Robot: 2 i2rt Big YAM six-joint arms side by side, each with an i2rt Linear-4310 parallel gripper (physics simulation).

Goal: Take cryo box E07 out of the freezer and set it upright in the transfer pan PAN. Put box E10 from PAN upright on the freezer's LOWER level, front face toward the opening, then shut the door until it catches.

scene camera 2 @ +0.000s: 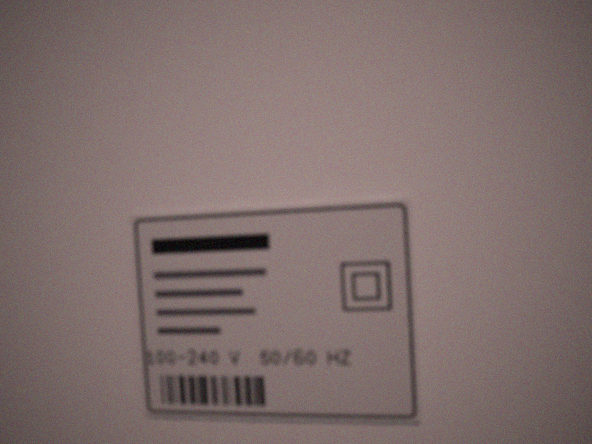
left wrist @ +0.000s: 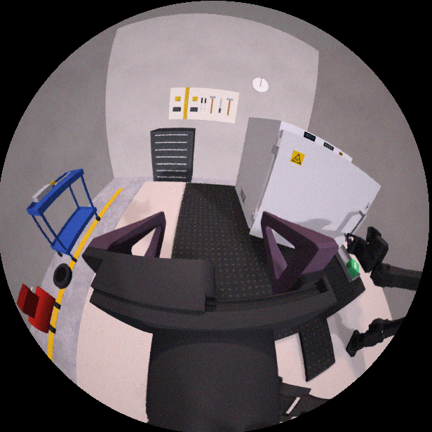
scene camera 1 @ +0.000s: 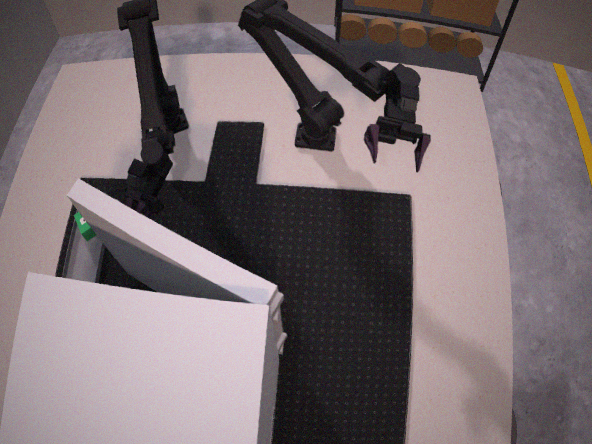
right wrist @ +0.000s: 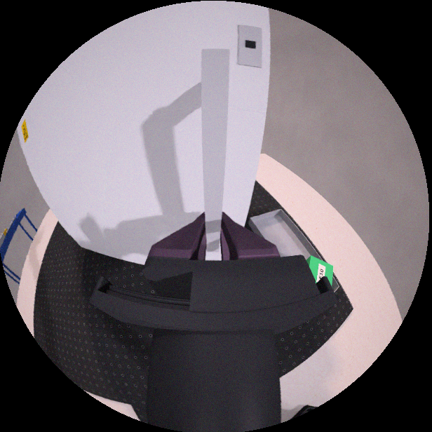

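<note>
The white freezer [scene camera 1: 140, 370] [left wrist: 257, 165] has its door [scene camera 1: 175, 240] [left wrist: 320, 185] [right wrist: 110, 115] partly open, swung out from the hinge side. My right gripper [scene camera 1: 137, 204] [right wrist: 213, 217] is shut on the vertical door handle [right wrist: 215, 125]. The green box E10 [scene camera 1: 84, 226] [left wrist: 353, 267] [right wrist: 321, 271] is in the grey transfer pan [scene camera 1: 82, 260] [right wrist: 280, 240], at the end nearer my right arm; its exact pose is hard to tell. My left gripper [scene camera 1: 396, 165] [left wrist: 213, 216] is open and empty, well away from the freezer. Box E07 and the freezer's levels do not show.
The freezer and pan stand on a black perforated mat [scene camera 1: 345, 280] [left wrist: 210, 240] on the pale table [scene camera 1: 460, 250]. The door's free edge overhangs part of the pan in scene camera 1. Scene camera 2 faces a pale panel with a printed label [scene camera 2: 295, 320].
</note>
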